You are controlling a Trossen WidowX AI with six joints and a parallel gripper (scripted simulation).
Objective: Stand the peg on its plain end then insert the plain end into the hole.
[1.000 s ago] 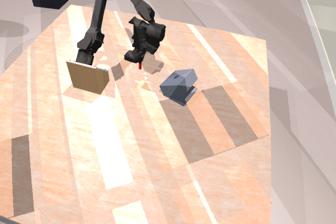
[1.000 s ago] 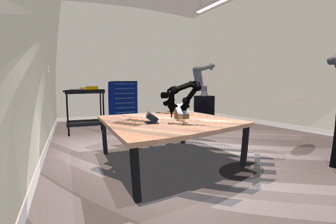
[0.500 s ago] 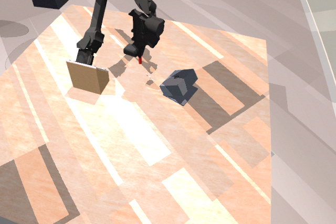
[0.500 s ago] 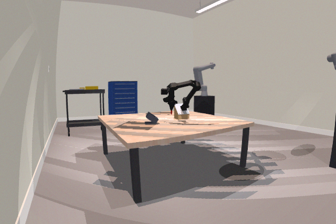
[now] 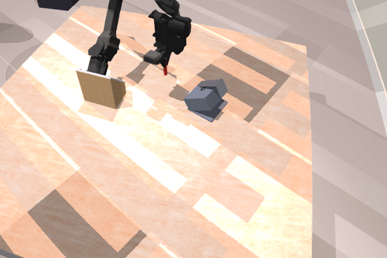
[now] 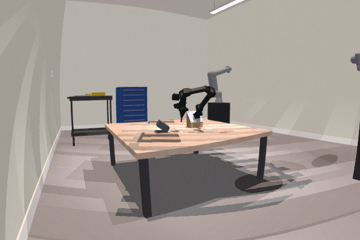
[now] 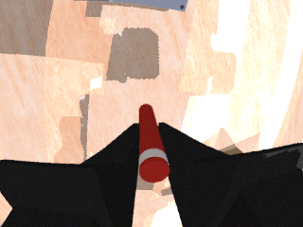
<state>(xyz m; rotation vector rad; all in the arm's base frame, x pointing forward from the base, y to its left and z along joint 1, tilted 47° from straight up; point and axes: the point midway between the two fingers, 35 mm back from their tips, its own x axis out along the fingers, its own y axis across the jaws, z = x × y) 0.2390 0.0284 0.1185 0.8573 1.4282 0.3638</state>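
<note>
Right now the grey sloped panel is 170 mm ahead of my gripper tip, 70 mm below it and 40 mm to the right of it. The rest, counted from my gripper tip: red peg (20 mm above).
</note>
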